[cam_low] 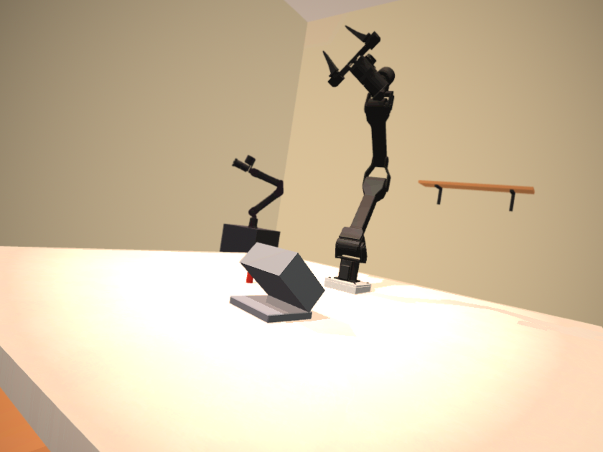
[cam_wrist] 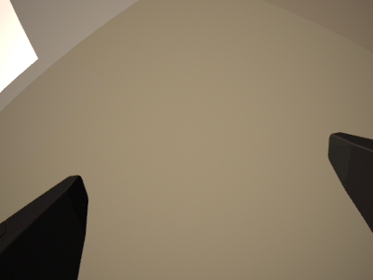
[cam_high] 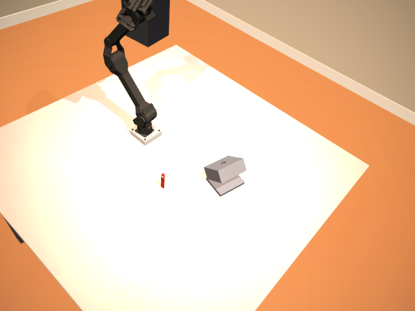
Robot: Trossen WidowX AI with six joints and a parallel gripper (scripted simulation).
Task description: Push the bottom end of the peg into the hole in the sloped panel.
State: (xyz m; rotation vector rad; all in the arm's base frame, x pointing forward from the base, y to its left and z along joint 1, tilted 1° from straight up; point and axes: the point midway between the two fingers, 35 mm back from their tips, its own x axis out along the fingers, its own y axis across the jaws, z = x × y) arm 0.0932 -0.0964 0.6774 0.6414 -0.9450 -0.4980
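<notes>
My gripper tip is now 67 cm above the red peg, 16 cm short of it and 6 cm to the left of it. Round my gripper tip: grey base plate 72 cm below, 34 cm ahead, 13 cm to the left; then grey sloped panel 66 cm below, 33 cm ahead, 14 cm to the left.
</notes>
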